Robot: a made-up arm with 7 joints. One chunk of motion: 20 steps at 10 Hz.
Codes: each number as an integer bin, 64 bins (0 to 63) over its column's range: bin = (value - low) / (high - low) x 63, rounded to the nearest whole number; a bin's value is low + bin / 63 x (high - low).
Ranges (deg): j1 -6.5..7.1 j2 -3.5..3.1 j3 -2..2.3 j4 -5.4..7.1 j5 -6.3..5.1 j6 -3..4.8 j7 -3.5..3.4
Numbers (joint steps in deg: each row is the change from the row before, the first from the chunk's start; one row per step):
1: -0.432 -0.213 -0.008 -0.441 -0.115 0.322 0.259
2: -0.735 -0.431 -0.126 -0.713 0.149 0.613 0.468
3: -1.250 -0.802 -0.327 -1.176 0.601 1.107 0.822
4: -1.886 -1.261 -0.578 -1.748 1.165 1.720 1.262
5: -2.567 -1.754 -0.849 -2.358 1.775 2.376 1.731
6: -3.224 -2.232 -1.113 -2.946 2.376 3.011 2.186
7: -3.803 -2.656 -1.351 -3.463 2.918 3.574 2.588
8: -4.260 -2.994 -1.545 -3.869 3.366 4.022 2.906
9: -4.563 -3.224 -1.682 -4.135 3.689 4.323 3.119
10: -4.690 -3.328 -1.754 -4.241 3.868 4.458 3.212
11: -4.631 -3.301 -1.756 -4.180 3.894 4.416 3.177
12: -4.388 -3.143 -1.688 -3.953 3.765 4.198 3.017
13: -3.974 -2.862 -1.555 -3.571 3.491 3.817 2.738
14: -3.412 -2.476 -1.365 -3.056 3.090 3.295 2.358
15: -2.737 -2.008 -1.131 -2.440 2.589 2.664 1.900
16: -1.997 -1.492 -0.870 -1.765 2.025 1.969 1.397
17: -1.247 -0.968 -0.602 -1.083 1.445 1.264 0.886
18: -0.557 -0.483 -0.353 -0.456 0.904 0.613 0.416
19: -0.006 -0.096 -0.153 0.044 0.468 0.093 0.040
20: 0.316 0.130 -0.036 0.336 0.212 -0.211 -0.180
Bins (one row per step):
1: 28 31 29 25 34 27 34
2: 27 29 27 24 36 29 36
3: 24 26 25 21 38 33 39
4: 21 21 21 18 41 38 43
5: 18 17 17 15 45 43 48
6: 15 12 13 12 48 49 52
7: 12 8 10 10 51 53 56
8: 10 5 7 8 53 57 58
9: 9 3 5 6 55 59 60
10: 8 2 4 6 56 60 61
11: 9 2 4 6 56 60 61
12: 10 3 5 7 56 58 60
13: 12 6 7 9 54 55 57
14: 14 10 9 12 52 51 53
15: 17 14 13 15 49 46 49
16: 21 19 17 18 46 40 45
17: 24 24 20 22 43 34 40
18: 28 29 24 25 40 29 36
19: 30 32 27 27 37 25 32
20: 32 35 29 29 36 23 30

